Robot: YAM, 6 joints.
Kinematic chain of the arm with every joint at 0, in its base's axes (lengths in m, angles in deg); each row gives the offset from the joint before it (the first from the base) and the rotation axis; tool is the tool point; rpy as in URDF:
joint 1: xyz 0 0 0.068 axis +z
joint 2: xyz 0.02 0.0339 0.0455 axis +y
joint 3: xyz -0.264 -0.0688 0 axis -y
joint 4: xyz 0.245 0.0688 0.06 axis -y
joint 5: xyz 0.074 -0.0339 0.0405 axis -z
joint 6: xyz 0.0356 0 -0.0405 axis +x
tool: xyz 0 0 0 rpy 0 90 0
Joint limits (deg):
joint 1: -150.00..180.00
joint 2: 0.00..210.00
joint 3: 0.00..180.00
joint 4: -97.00..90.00
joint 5: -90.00..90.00
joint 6: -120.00..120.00
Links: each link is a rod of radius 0.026 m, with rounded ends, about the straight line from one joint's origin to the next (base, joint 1, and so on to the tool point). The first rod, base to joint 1, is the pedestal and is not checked.
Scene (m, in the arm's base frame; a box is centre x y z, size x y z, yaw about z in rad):
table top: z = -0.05
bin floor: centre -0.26 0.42 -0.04 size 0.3 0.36 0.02 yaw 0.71
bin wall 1: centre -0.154 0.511 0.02 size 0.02 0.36 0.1 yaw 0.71
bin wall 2: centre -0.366 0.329 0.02 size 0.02 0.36 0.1 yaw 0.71
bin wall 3: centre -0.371 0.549 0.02 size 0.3 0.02 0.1 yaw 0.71
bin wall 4: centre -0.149 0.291 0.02 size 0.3 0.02 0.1 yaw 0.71
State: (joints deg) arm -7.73 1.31 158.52 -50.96 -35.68 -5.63
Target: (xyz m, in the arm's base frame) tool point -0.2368 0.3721 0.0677
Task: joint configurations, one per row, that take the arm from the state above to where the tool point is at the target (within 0.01 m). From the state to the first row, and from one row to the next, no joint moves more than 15 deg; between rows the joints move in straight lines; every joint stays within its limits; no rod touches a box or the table.
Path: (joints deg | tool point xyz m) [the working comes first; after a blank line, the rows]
Joints at the target: 119.69 138.01 95.85 -46.47 -36.89 -5.63
Straight joint move there: clear.

1: 5.01 14.98 152.25 -50.51 -35.80 -5.63 | -0.4500 -0.0185 0.4066
2: 17.75 28.65 145.99 -50.06 -35.92 -5.63 | -0.3281 -0.0831 0.5250
3: 30.50 42.32 139.72 -49.61 -36.04 -5.63 | -0.1805 -0.0820 0.6026
4: 43.24 55.99 133.45 -49.16 -36.17 -5.63 | -0.0454 -0.0139 0.6332
5: 55.98 69.66 127.18 -48.71 -36.29 -5.63 | 0.0445 0.1035 0.6157
6: 68.72 83.33 120.92 -48.27 -36.41 -5.63 | 0.0702 0.2385 0.5537
7: 81.47 97.00 114.65 -47.82 -36.53 -5.63 | 0.0319 0.3554 0.4554
8: 94.21 110.67 108.38 -47.37 -36.65 -5.63 | -0.0525 0.4241 0.3325
9: 106.95 124.34 102.11 -46.92 -36.77 -5.63 | -0.1530 0.4289 0.1985
10: 119.69 138.01 95.85 -46.47 -36.89 -5.63 | -0.2368 0.3721 0.0677

